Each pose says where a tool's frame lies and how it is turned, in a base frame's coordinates. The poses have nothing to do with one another.
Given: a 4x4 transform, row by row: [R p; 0 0 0 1], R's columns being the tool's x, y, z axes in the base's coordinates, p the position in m. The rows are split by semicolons.
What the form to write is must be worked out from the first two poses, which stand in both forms.
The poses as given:
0.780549 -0.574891 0.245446 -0.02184; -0.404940 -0.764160 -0.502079 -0.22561; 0.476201 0.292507 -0.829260 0.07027; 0 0 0 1
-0.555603 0.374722 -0.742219 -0.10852; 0.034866 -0.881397 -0.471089 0.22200; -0.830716 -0.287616 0.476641 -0.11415; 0 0 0 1
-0.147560 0.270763 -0.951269 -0.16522; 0.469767 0.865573 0.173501 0.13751; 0.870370 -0.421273 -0.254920 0.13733; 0 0 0 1
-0.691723 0.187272 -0.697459 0.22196; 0.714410 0.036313 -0.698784 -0.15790; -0.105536 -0.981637 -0.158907 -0.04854; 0 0 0 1
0.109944 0.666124 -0.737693 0.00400; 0.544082 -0.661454 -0.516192 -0.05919; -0.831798 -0.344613 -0.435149 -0.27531; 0 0 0 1
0.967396 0.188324 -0.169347 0.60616; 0.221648 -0.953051 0.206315 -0.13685; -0.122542 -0.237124 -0.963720 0.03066; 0 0 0 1
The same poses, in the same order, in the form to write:
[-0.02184 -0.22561 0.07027 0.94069 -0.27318 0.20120 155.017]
[-0.10852 0.22200 -0.11415 0.46305 0.22335 -0.85773 168.573]
[-0.16522 0.13751 0.13733 -0.30872 -0.94553 0.10329 105.572]
[0.22196 -0.15790 -0.04854 -0.33610 -0.70335 0.62637 155.116]
[0.00400 -0.05919 -0.27531 0.74396 0.40804 -0.52917 173.378]
[0.60616 -0.13685 0.03066 -0.99171 -0.10467 0.07453 167.081]

